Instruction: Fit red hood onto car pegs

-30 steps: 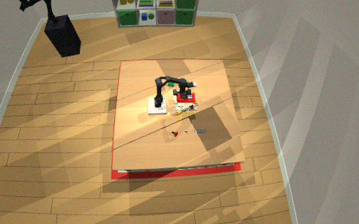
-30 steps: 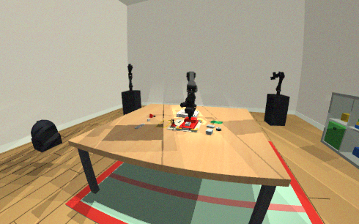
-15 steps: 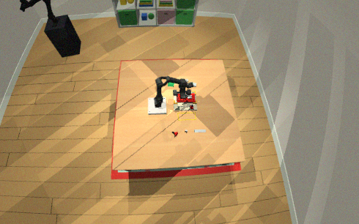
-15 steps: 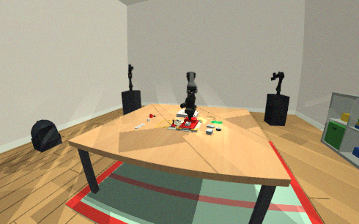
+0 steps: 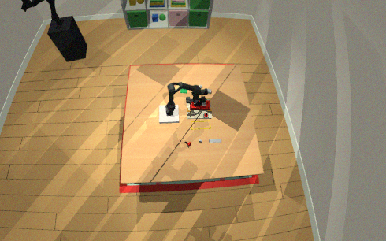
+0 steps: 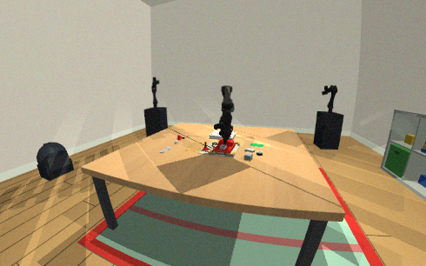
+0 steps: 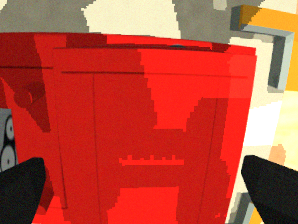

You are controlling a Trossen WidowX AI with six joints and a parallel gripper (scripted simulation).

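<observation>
My gripper tip is 40 mm short of the cream jig, 30 mm to the left of it and 30 mm above it. The rest, counted from my gripper tip: grey engine block 90 mm ahead, 10 mm to the right, 20 mm below; then red hood right at my gripper tip; then green piece 70 mm behind, 220 mm to the left, 40 mm below.
</observation>
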